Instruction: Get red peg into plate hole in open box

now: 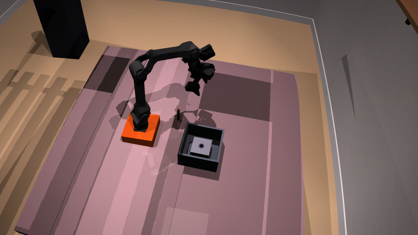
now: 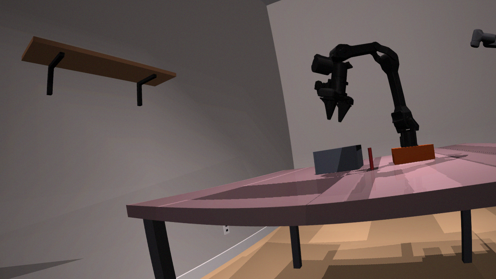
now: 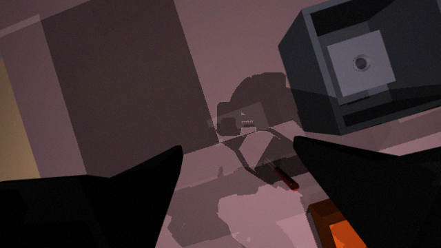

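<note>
The red peg lies 150 mm below my gripper tip, 110 mm behind it and 60 mm to the right of it. From my gripper tip the other things lie so: grey plate: 240 mm to the right, 150 mm below, 30 mm ahead; then grey box: 240 mm to the right, 170 mm below, 30 mm ahead.
</note>
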